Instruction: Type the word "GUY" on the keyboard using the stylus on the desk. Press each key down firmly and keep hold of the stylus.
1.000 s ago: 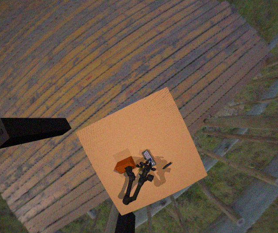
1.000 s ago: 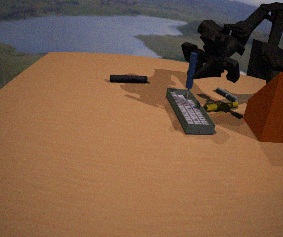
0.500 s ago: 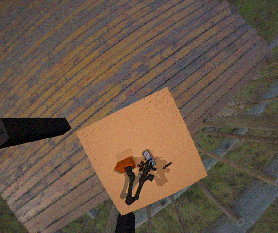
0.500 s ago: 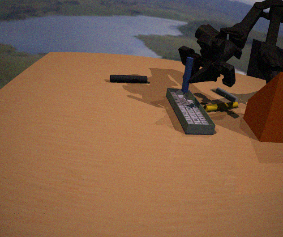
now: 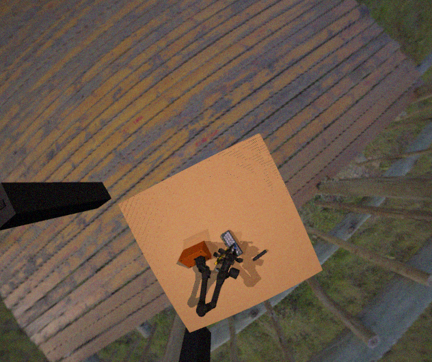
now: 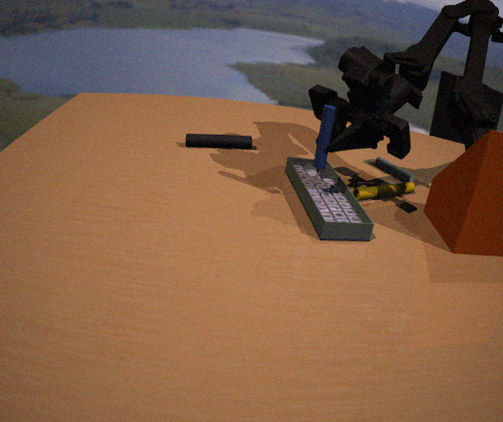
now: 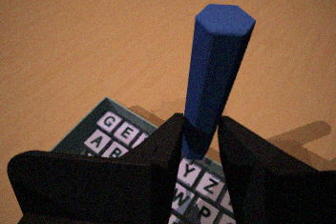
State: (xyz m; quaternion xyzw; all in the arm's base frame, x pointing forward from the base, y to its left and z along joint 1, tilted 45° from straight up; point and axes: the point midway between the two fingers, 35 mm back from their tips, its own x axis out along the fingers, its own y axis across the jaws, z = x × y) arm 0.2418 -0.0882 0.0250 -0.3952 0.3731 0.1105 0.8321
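My gripper tip is 2 cm above the blue stylus. Also, from my gripper tip: yellow cylinder: 15 cm behind, 8 cm below, 5 cm to the right; then black cylinder: 22 cm to the right, 12 cm ahead, 8 cm below.
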